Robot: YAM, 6 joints.
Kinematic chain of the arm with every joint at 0, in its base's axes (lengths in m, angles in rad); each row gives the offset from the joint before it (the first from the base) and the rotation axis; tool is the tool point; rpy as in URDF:
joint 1: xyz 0 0 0.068 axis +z
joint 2: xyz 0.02 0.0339 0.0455 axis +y
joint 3: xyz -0.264 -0.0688 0 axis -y
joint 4: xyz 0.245 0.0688 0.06 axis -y
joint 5: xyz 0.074 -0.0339 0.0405 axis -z
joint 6: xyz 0.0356 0 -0.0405 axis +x
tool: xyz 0 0 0 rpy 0 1.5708 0
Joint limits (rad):
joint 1: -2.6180..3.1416
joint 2: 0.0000..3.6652
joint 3: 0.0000..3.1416
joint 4: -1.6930..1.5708
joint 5: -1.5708..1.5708
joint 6: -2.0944..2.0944
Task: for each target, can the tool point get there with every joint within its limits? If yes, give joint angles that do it. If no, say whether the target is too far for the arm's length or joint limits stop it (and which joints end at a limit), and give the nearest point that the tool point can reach.
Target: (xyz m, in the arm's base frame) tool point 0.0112 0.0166 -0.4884
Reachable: no: joint limits stop it (at a limit: joint 2) | nearest point 0.0505 0.0749 -0.3439 | short by 0.161 m
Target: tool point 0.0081 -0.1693 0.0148
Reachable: yes | joints -1.6784 2.5135 0.8291 -1.4205 -0.8283 -0.2193
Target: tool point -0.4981 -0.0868 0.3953
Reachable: yes | joints 0.1548 0.3393 2.8580 -0.5444 0.2536 0.0634
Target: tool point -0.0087 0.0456 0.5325
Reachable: yes | joints -0.8550 0.5552 1.1085 1.1438 -0.7147 0.0132
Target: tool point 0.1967 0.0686 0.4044
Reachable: yes | joints 0.4826 0.9645 0.9514 0.2002 1.0294 1.5953
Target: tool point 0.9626 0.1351 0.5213
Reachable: no: too far | nearest point 0.5895 0.0827 0.3599 | short by 0.410 m
